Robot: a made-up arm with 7 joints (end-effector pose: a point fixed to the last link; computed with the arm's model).
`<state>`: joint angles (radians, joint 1 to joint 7).
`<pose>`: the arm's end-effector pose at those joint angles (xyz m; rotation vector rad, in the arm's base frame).
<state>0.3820 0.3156 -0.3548 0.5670 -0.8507 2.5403 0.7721</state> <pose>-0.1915 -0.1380 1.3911 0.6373 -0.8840 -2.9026</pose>
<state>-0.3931 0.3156 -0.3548 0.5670 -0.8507 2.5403 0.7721</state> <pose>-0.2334 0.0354 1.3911 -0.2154 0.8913 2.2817</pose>
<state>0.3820 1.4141 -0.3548 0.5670 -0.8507 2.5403 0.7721</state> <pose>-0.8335 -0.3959 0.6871 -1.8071 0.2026 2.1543</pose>
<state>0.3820 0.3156 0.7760 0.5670 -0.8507 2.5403 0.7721</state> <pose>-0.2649 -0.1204 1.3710 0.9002 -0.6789 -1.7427</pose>
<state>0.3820 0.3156 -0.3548 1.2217 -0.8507 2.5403 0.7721</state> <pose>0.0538 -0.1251 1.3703 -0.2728 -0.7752 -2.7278</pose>
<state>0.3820 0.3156 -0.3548 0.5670 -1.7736 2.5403 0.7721</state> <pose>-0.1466 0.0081 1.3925 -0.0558 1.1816 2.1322</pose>
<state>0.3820 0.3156 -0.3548 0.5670 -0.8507 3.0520 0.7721</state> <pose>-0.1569 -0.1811 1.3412 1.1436 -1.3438 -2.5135</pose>
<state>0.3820 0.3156 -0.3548 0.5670 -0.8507 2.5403 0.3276</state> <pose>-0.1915 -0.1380 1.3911 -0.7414 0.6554 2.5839</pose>
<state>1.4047 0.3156 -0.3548 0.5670 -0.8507 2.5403 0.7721</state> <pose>0.0180 -0.2354 1.3911 0.7789 -0.3618 -1.9704</pose>
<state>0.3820 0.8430 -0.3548 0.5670 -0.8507 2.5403 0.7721</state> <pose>-0.5910 -0.2985 1.1511 -1.2849 0.5697 2.6542</pose>
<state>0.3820 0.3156 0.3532 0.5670 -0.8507 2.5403 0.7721</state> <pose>-0.2360 -0.1166 1.3802 0.8399 -0.7662 -2.1754</pose>
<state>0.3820 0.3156 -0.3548 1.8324 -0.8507 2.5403 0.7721</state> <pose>0.2266 -0.1013 1.2195 -0.9980 -0.6226 -2.3617</pose>
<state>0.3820 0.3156 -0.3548 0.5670 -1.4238 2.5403 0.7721</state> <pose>-0.1789 -0.0420 1.3968 -0.2611 1.1124 2.4653</pose>
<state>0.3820 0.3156 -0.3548 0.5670 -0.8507 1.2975 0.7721</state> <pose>-0.1703 -0.1282 1.5608 0.7193 -0.4341 2.9883</pose>
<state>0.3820 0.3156 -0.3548 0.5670 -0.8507 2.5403 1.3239</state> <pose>-0.1915 -0.1380 1.3911 0.3228 -0.8878 -2.4061</pose>
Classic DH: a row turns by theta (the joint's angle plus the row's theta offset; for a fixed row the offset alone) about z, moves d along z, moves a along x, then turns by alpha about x. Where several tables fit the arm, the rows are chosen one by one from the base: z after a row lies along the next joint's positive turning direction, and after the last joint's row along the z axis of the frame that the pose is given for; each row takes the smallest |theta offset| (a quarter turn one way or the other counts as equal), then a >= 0, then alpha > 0; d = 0 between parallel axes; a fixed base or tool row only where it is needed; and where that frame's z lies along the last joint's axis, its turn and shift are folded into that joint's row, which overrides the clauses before.
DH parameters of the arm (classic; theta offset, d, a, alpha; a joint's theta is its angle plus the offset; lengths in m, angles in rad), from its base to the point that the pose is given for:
joint 1: 0 0.4739 0 1.5708
joint 2: 0 0.0858 0 -1.5708
joint 3: 0 0.5602 0.0315 -1.5708
joint 4: 0 0.0687 -0.0172 1.5708
joint 5: 0 0.4432 0 1.5708
joint 6: 1.5708 0.1403 0.1458 1.5708
joint 7: 0 0.0199 0 0

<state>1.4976 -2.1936 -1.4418 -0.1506 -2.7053 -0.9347 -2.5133</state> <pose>-0.1098 0.7902 -0.2213 0.5911 -0.4007 -0.1713</pose>
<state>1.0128 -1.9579 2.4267 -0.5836 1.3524 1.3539 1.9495</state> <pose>0.5665 0.6781 -0.0864 2.0333 1.5573 1.3564</pose>
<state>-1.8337 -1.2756 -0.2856 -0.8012 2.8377 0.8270 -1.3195</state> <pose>-0.0814 -0.9295 0.9914 0.7294 0.2379 2.7330</pose>
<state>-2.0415 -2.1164 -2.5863 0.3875 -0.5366 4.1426 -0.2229</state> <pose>-0.4620 -0.7259 0.1900 -1.9529 -1.1849 -1.4641</pose>
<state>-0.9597 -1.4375 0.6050 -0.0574 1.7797 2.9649 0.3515</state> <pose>0.5342 -0.6932 0.5029 1.7470 2.1919 -1.2261</pose>
